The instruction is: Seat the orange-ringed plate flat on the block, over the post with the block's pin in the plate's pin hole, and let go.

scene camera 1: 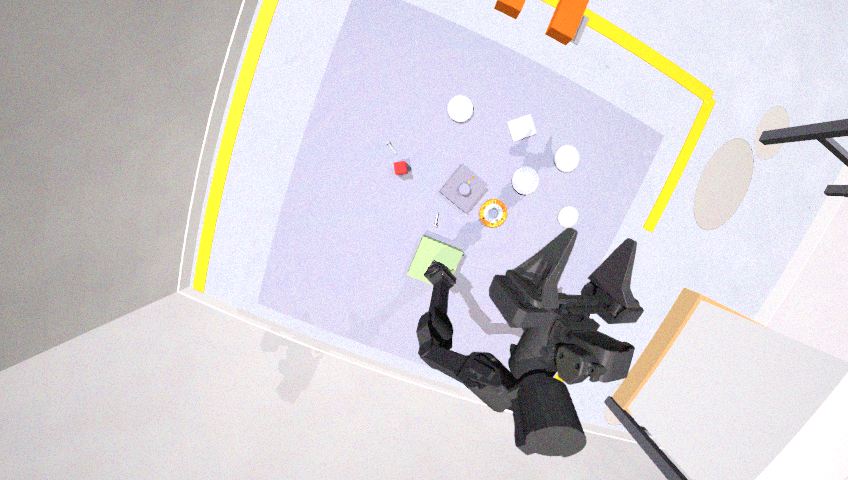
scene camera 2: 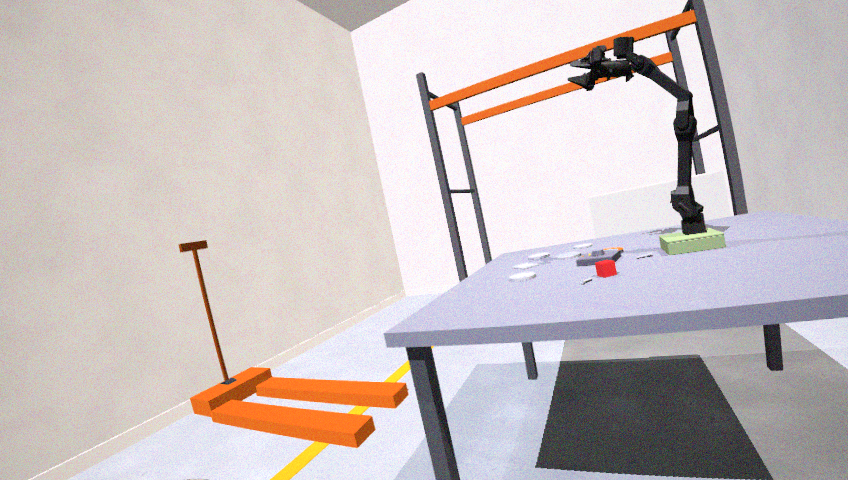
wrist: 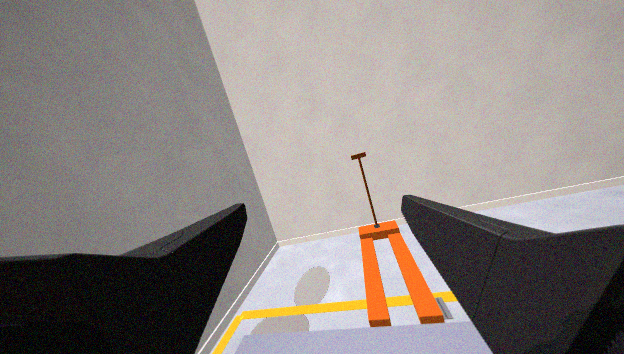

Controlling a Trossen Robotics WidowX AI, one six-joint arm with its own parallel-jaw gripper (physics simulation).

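Places are measured from the arm's base along level axes (x ahead, y left, z up), in centimetres.
Pixels of known places: gripper, between the fingertips: (scene camera 1: 605,234) (scene camera 2: 568,72) (wrist: 324,206); arm's base, origin of its link: (scene camera 1: 436,271) (scene camera 2: 695,232).
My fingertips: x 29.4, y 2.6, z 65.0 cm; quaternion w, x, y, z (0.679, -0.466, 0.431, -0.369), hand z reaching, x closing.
Observation:
Ahead of a thing's pixels: the offset from my fingertips to its middle. "spot": to the spot under its first point.
The orange-ringed plate {dy -9.8, dx +0.3, dz -69.1 cm} (scene camera 1: 482,212) lies on the table close beside the block's lower right edge in scene camera 1; whether they touch I cannot tell. In scene camera 2 a thin orange strip of the plate (scene camera 2: 613,249) shows behind the block. The grey square block {dy +5.0, dx +1.7, dz -67.5 cm} (scene camera 1: 451,189) (scene camera 2: 589,261) lies flat with a round post {spot: dy +4.9, dx +1.6, dz -65.3 cm} (scene camera 1: 464,189) standing at its middle. Small orange and yellow marks show beside the post; which is the pin I cannot tell. My gripper (scene camera 1: 602,236) (scene camera 2: 570,71) (wrist: 324,206) is open and empty, high above the table. Plate and block do not show in the wrist view.
A red cube {dy +28.3, dx -3.8, dz -67.6 cm} (scene camera 1: 400,168) (scene camera 2: 605,268) lies left of the block in scene camera 1. White discs {dy +21.2, dx +25.3, dz -69.0 cm} (scene camera 1: 460,108) {dy -13.5, dx +17.1, dz -69.2 cm} (scene camera 1: 524,180) {dy -22.6, dx +32.9, dz -69.1 cm} (scene camera 1: 566,158) {dy -36.6, dx +15.4, dz -69.2 cm} (scene camera 1: 567,216) and a white square {spot: dy -1.3, dx +32.2, dz -69.1 cm} (scene camera 1: 521,127) lie around. Small metal pieces {dy +35.1, dx +0.8, dz -69.1 cm} (scene camera 1: 390,146) {dy +7.3, dx -13.1, dz -69.1 cm} (scene camera 1: 436,220) lie nearby. The arm stands on a green base (scene camera 1: 425,254) (scene camera 2: 693,243).

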